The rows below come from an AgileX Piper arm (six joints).
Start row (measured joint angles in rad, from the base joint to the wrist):
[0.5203 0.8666 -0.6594 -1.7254 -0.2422 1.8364]
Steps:
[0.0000 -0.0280 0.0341 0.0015 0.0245 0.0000]
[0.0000 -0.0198 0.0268 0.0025 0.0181 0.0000]
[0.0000 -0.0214 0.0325 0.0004 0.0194 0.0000]
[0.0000 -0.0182 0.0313 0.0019 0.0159 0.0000]
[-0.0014 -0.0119 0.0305 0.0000 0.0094 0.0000]
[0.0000 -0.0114 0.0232 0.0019 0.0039 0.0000]
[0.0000 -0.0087 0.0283 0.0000 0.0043 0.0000]
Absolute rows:
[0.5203 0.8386 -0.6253 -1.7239 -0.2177 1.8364]
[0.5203 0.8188 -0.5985 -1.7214 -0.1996 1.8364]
[0.5203 0.7974 -0.5660 -1.7210 -0.1802 1.8364]
[0.5203 0.7792 -0.5347 -1.7191 -0.1643 1.8364]
[0.5189 0.7673 -0.5042 -1.7191 -0.1549 1.8364]
[0.5189 0.7559 -0.4810 -1.7172 -0.1510 1.8364]
[0.5189 0.7472 -0.4527 -1.7172 -0.1467 1.8364]

